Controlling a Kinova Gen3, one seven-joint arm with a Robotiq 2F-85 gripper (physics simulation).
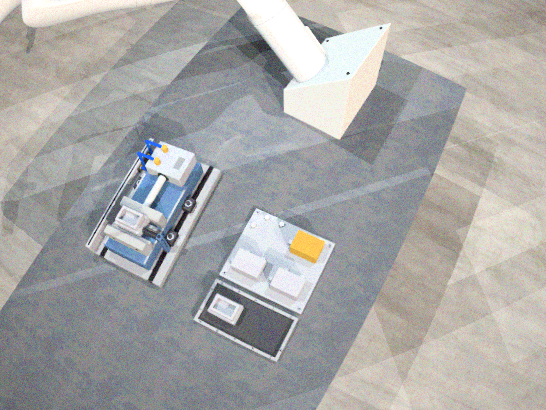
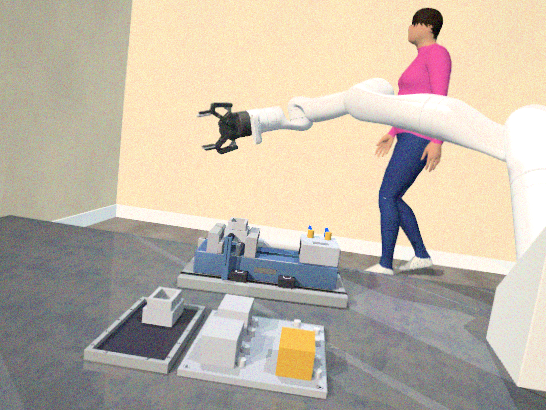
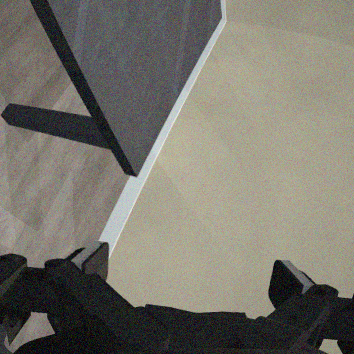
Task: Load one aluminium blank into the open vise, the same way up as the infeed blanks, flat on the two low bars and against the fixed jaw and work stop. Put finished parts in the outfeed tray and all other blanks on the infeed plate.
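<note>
My gripper (image 2: 203, 131) (image 3: 190, 270) is open and empty, high above the table and pointing sideways. The vise (image 1: 190, 192) (image 2: 310, 275) holds a pocketed part (image 1: 131, 220) (image 2: 238, 224) between its jaws, pocket up; whether both jaws touch it I cannot tell. On the infeed plate (image 1: 270, 237) (image 2: 262, 345) stand two plain grey blanks: one nearer the vise (image 1: 249, 264) (image 2: 237, 306), one farther from it (image 1: 288, 282) (image 2: 220, 340). The outfeed tray (image 1: 265, 327) (image 2: 127, 337) holds one pocketed part (image 1: 226, 308) (image 2: 159, 314), pocket up. The low bars are hidden.
An orange block (image 1: 307, 246) (image 2: 296, 352) stands on the infeed plate. Blue clips with yellow knobs top the vise's end housing (image 1: 172, 162) (image 2: 320, 250). The robot's angled base (image 1: 320, 107) stands at the table's far end. A person (image 2: 424, 70) stands behind the arm.
</note>
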